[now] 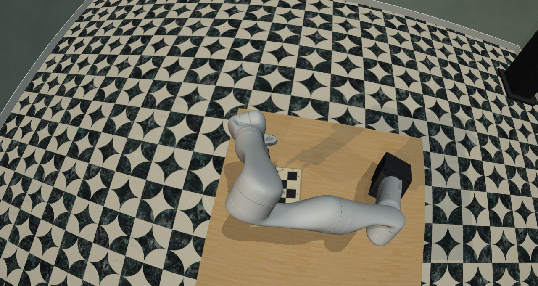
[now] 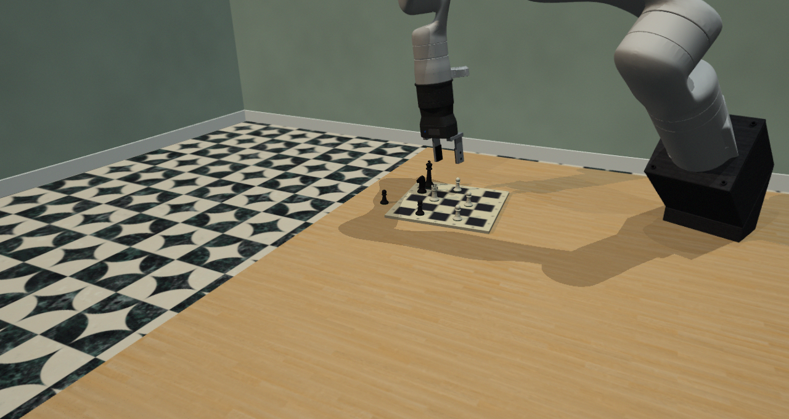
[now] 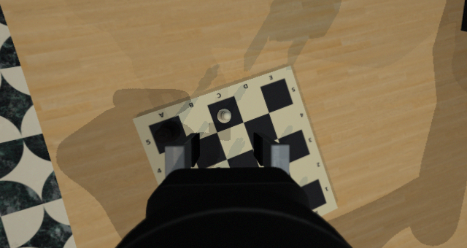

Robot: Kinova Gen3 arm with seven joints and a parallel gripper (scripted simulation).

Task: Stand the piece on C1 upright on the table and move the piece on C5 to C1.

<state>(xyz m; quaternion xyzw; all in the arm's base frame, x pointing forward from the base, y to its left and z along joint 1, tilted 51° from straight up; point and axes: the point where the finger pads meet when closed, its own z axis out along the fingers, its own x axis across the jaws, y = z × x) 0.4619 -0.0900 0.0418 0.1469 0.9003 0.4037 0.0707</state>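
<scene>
The black king is 60 mm below my hand, 60 mm ahead of it and 20 mm to the right of it. From my hand the other things lie so: black knight: 80 mm below, 50 mm ahead, 20 mm to the left; chessboard: 100 mm below, 50 mm to the left, 30 mm behind.
</scene>
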